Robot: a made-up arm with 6 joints. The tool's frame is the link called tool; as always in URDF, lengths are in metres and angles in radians. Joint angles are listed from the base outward.
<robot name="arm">
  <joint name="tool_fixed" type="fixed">
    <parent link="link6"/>
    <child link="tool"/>
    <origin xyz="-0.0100 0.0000 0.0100" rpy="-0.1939 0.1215 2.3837"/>
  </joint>
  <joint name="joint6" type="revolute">
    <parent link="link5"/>
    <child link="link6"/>
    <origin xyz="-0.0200 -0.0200 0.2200" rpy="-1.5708 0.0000 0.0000"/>
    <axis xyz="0 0 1"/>
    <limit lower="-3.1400" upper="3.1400"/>
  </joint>
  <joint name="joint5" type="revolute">
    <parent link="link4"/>
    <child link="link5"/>
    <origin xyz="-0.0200 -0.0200 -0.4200" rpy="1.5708 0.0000 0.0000"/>
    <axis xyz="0 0 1"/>
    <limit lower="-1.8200" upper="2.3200"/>
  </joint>
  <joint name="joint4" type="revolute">
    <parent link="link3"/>
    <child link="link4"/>
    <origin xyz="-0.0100 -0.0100 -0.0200" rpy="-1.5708 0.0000 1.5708"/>
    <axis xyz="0 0 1"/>
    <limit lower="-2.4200" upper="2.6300"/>
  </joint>
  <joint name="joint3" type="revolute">
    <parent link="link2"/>
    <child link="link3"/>
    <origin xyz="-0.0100 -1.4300 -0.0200" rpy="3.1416 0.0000 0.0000"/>
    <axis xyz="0 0 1"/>
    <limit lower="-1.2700" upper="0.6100"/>
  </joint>
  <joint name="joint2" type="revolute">
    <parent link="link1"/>
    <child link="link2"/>
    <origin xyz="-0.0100 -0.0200 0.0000" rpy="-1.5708 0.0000 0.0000"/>
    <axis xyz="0 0 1"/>
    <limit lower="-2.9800" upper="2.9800"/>
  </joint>
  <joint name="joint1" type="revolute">
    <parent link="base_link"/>
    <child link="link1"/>
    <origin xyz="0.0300 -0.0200 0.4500"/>
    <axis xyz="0 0 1"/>
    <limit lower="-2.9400" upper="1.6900"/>
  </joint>
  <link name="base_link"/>
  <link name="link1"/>
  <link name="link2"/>
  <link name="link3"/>
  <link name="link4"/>
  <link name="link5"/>
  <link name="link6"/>
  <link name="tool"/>
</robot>
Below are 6 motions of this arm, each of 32 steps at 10 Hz.
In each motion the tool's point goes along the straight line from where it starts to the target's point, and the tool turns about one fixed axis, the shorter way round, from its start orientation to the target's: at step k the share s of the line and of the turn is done. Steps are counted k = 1, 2, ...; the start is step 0. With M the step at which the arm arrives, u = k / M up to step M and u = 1 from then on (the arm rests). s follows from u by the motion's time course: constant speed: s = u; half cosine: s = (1 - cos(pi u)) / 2; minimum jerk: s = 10 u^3 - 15 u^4 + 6 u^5.
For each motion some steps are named. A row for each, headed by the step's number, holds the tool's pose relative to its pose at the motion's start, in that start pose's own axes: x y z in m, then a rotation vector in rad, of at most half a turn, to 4 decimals.
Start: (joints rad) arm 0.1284 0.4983 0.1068 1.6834 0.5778 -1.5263
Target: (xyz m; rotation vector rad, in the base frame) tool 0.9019 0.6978 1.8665 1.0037 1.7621 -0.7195
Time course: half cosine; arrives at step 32
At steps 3, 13, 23, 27, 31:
3: 0.0076 -0.0111 -0.0046 -0.0297 -0.0027 0.0115
13: 0.1261 -0.1837 -0.0765 -0.4888 -0.0438 0.1889
23: 0.2903 -0.4231 -0.1763 -1.1258 -0.1010 0.4349
27: 0.3343 -0.4872 -0.2030 -1.2962 -0.1163 0.5008
31: 0.3544 -0.5165 -0.2152 -1.3743 -0.1233 0.5309

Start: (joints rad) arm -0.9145 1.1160 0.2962 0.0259 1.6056 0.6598
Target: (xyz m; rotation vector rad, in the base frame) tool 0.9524 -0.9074 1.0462 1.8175 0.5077 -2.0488
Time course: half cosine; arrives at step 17
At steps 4, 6, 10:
4: -0.0470 -0.0619 -0.0190 -0.1454 -0.1098 -0.0781
6: -0.0999 -0.1316 -0.0404 -0.3088 -0.2332 -0.1658
10: -0.2295 -0.3023 -0.0929 -0.7096 -0.5358 -0.3810

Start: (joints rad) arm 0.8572 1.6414 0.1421 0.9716 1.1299 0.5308
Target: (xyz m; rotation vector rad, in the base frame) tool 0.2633 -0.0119 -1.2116 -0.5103 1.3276 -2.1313
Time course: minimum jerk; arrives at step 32
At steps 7, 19, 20, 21, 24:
7: 0.1107 -0.0761 0.0246 -0.0014 -0.0274 -0.0930
19: 1.0138 -0.6968 0.2250 -0.0129 -0.2511 -0.8520
20: 1.0940 -0.7519 0.2428 -0.0139 -0.2709 -0.9193
21: 1.1689 -0.8034 0.2594 -0.0149 -0.2895 -0.9823
24: 1.3531 -0.9300 0.3003 -0.0172 -0.3351 -1.1371

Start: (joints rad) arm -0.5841 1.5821 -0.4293 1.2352 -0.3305 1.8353
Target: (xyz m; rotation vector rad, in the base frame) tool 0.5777 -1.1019 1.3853 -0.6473 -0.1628 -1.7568
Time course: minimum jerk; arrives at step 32
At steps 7, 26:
7: -0.0179 -0.1039 0.0381 0.0357 -0.0383 -0.0477
26: -0.2326 -1.3475 0.4943 0.4627 -0.4964 -0.6183

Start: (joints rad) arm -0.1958 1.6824 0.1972 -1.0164 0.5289 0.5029
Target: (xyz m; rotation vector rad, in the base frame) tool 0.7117 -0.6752 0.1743 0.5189 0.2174 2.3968
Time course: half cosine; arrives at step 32
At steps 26, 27, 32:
26: -0.4105 0.3650 0.2497 0.4702 -0.8950 0.7349
27: -0.4218 0.3751 0.2566 0.4831 -0.9196 0.7552
32: -0.4483 0.3986 0.2727 0.5134 -0.9773 0.8026

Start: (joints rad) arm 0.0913 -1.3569 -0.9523 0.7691 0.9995 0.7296
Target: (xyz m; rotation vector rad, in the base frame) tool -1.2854 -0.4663 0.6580 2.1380 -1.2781 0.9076
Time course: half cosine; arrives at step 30
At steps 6, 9, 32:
6: -0.0253 -0.0167 0.0365 0.0322 0.0275 0.0987
9: -0.0545 -0.0360 0.0787 0.0694 0.0594 0.2131
32: -0.2645 -0.1748 0.3821 0.3369 0.2881 1.0338

